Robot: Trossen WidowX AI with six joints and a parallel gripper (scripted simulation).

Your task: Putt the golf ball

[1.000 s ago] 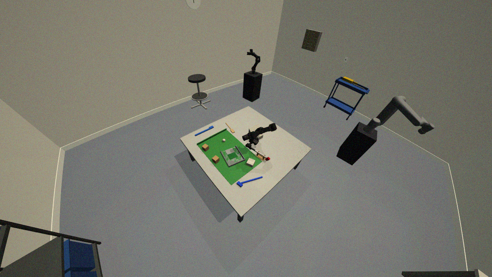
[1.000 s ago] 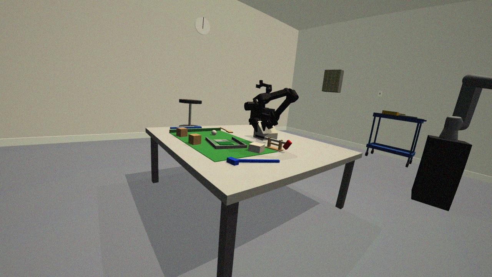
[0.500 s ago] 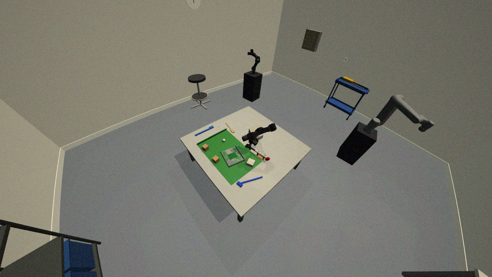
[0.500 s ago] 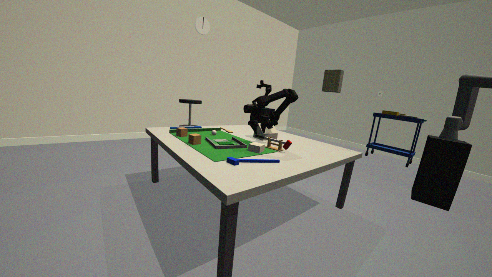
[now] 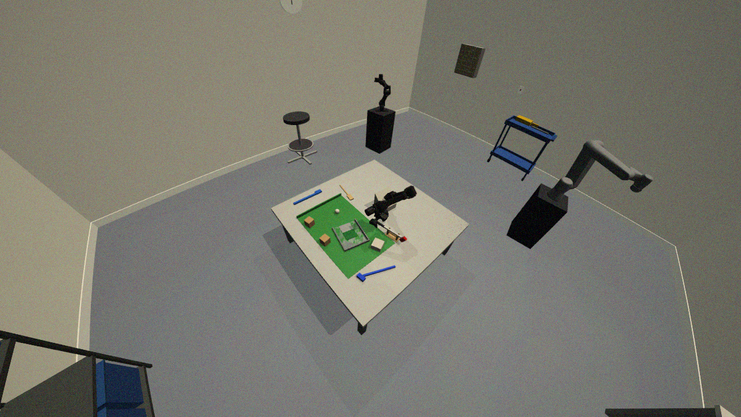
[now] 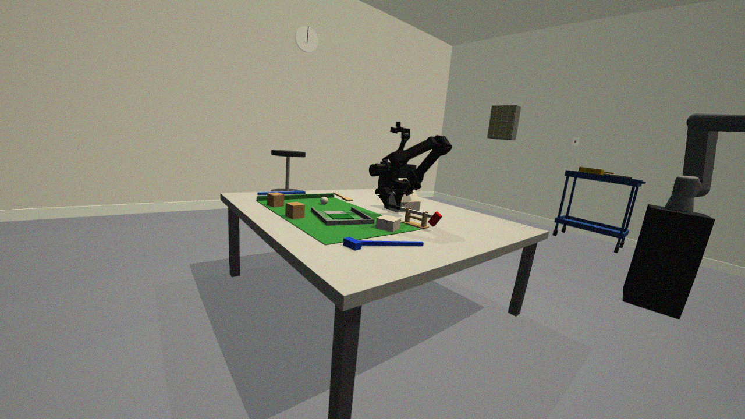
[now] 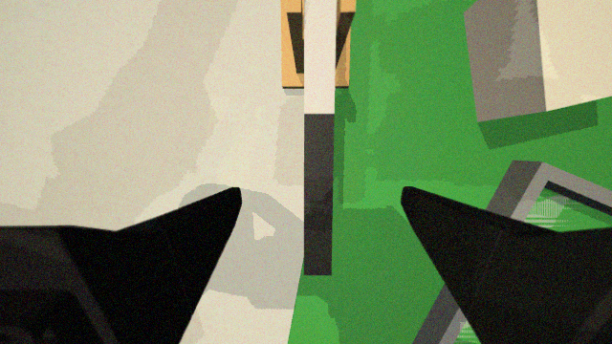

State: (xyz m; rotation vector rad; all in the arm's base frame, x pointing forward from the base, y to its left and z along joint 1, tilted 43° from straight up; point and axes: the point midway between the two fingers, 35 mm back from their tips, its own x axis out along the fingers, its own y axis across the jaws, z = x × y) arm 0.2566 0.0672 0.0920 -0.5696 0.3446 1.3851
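The red putter is 11 cm to the left of my gripper tip and 1 cm behind it. Also, from my gripper tip: small wooden gate (13 cm to the left, 2 cm below, 1 cm behind); green mat (22 cm ahead, 21 cm to the right, 5 cm below); white block (15 cm ahead, 10 cm to the left, 3 cm below).
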